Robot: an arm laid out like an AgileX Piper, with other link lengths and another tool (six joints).
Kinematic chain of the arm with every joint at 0, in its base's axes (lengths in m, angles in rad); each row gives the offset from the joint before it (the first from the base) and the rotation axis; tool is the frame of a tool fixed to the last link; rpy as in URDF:
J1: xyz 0 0 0.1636 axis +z
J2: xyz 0 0 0 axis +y
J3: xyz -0.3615 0 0.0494 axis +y
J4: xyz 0.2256 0 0.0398 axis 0.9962 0 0.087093
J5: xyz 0 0 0 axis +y
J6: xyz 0.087 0 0.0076 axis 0.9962 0 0.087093
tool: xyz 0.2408 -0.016 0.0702 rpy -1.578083 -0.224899 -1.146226
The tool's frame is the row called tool.
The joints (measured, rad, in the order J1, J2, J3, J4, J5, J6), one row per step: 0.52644 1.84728 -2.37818 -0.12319 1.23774 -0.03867; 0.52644 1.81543 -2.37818 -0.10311 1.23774 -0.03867; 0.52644 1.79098 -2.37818 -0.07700 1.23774 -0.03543; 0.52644 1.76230 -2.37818 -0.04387 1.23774 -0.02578; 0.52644 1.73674 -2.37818 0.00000 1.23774 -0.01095; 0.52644 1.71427 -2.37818 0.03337 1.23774 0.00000; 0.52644 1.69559 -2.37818 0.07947 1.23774 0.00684; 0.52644 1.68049 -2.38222 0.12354 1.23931 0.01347; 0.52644 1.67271 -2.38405 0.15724 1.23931 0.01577; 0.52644 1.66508 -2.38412 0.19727 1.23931 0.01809
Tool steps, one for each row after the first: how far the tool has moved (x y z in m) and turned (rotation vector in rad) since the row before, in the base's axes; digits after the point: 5 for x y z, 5 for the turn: -0.01191 -0.00006 0.01876 0.02999 -0.01941 0.01190; -0.01085 0.00246 0.01390 0.03257 -0.00967 0.01430; -0.01346 0.00302 0.01613 0.04391 -0.00829 0.01603; -0.01437 0.00595 0.01406 0.05273 0.00073 0.02140; -0.01241 0.00371 0.01252 0.04083 -0.00206 0.01727; -0.01350 0.00774 0.01052 0.04333 0.00400 0.02864; -0.01280 0.00748 0.01016 0.04064 0.00403 0.02817; -0.00856 0.00654 0.00572 0.02689 0.00486 0.02305; -0.00972 0.00800 0.00519 0.02952 0.00870 0.02782
